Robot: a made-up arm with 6 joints.
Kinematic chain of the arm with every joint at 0, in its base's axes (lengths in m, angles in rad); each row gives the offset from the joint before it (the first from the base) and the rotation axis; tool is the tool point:
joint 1: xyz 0 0 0.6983 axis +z
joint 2: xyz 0.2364 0 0 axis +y
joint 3: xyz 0 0 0.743 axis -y
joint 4: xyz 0 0 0.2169 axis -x
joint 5: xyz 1.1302 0 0 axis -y
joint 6: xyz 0.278 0 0 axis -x
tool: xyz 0 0 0
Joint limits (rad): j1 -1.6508..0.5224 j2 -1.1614..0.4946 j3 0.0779..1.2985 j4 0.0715..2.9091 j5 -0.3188..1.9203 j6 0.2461..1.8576
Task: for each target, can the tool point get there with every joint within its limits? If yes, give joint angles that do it. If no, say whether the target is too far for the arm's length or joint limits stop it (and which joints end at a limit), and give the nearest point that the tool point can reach.
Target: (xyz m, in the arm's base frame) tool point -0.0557 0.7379 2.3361
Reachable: yes | joints -1.1667 -0.9413 0.6253 1.0909 1.3208 1.7060
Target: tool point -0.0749 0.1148 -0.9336
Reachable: no: joint limits stop it (at a limit: joint 1, joint 2, joint 3, joint 4) | nearest point 1.2976 0.8179 0.8884 | short by 2.387 m
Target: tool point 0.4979 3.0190 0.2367
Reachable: no: too far | nearest point 0.1678 1.6649 1.3630 | short by 1.792 m
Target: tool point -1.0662 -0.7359 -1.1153
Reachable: no: joint limits stop it (at a limit: joint 1, joint 2, joint 3, joint 4) | nearest point -0.0649 -1.6105 0.8417 | short by 2.366 m
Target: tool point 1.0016 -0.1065 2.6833
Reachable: yes | joints -0.2082 0.1593 1.0626 1.1258 0.4224 0.7646
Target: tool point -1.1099 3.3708 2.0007
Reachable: no: too far | nearest point -0.5413 1.6439 1.5983 | short by 1.862 m
